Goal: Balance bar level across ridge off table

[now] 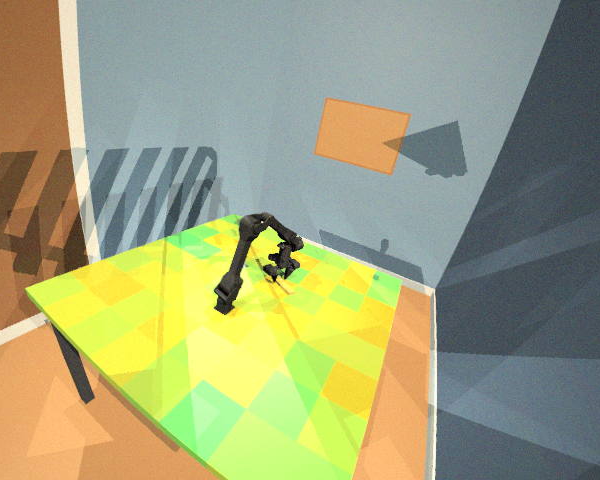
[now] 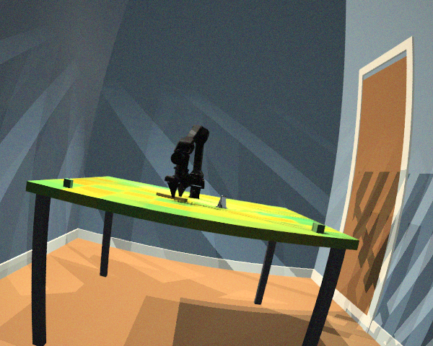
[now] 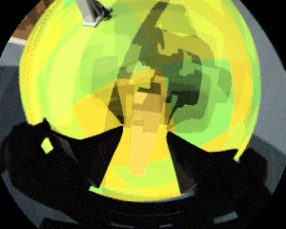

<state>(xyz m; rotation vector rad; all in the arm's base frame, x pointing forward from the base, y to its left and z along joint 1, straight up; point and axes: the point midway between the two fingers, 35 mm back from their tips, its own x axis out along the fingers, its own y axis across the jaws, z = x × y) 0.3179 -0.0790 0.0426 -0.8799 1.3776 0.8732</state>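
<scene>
Now: the bar 10 mm behind my gripper tip and 30 mm to the right of it.
</scene>
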